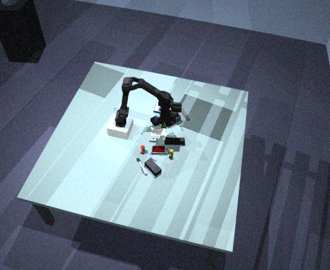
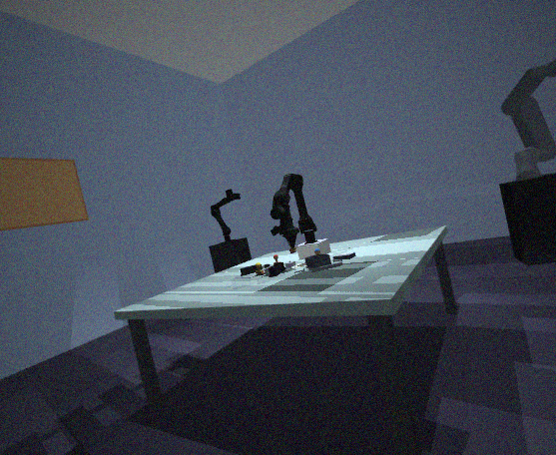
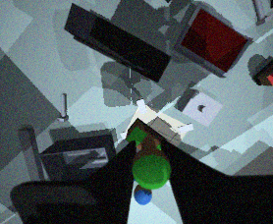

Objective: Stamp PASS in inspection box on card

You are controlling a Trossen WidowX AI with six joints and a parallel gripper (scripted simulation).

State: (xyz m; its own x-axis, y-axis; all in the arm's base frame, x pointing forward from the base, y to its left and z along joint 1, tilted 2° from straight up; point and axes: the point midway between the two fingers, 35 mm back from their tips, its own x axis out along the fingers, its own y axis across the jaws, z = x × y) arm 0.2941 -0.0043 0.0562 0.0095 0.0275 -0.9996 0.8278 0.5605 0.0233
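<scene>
Now: the long black block 80 mm below my gripper tip, 80 mm ahead of it and 70 mm to the right of it. From my gripper tip the other things lie so: green-knobbed stamp right at my gripper tip; card 100 mm below, 40 mm behind, 20 mm to the left; grey tile 80 mm below, 70 mm behind, 60 mm to the right.
</scene>
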